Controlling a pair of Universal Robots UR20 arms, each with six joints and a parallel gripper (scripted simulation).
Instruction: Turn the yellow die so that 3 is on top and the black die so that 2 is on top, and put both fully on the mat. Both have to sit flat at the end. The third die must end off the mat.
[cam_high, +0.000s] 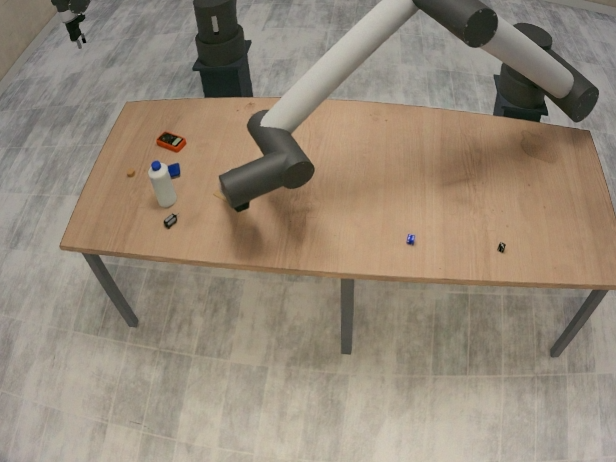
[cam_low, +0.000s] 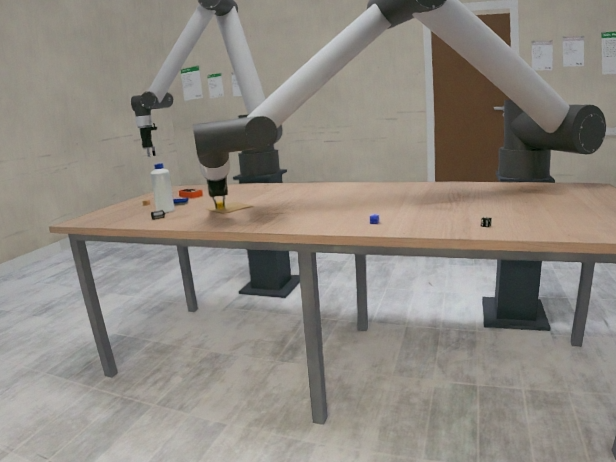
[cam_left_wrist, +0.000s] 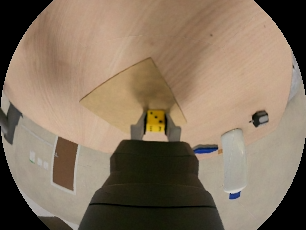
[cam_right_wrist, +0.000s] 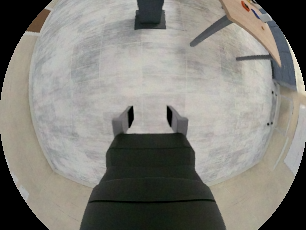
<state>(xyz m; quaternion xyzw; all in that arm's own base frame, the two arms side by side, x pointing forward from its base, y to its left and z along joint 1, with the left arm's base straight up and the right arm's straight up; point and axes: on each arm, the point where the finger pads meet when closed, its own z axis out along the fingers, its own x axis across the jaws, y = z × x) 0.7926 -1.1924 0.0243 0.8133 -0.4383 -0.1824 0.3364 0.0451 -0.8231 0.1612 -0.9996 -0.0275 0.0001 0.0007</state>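
Note:
The tan mat lies 30 mm behind my left hand, 20 mm to the left of it and 20 mm below it. Also, from my left hand: white bottle: 60 mm ahead, 240 mm to the right, 70 mm above; then orange meter: 230 mm behind, 350 mm to the right, 10 mm below; then yellow die: 10 mm behind, 10 mm to the right, 10 mm below.

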